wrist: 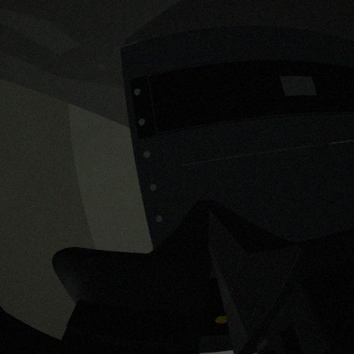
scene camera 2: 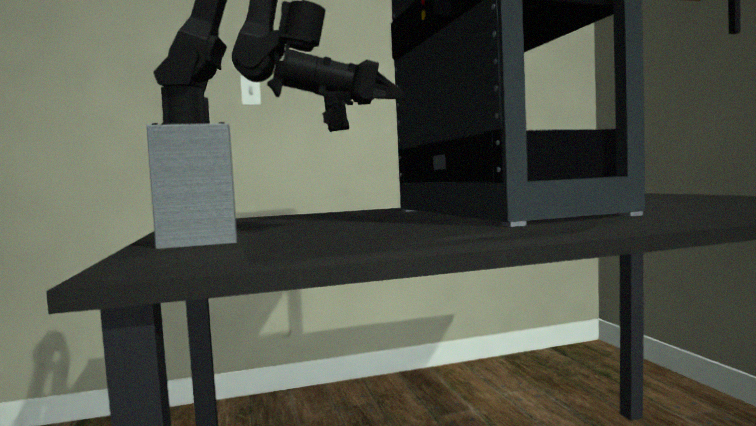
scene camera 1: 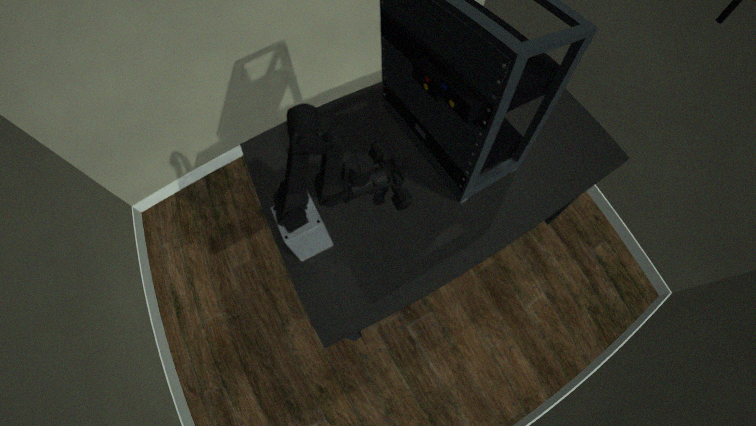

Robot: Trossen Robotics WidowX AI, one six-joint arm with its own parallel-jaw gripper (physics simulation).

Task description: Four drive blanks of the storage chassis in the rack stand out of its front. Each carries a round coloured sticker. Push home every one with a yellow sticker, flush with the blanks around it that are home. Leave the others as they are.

rack: wrist; scene camera 2 463, 148; scene camera 1
same spot on rack: (wrist: 202, 94) = (scene camera 1: 446, 162)
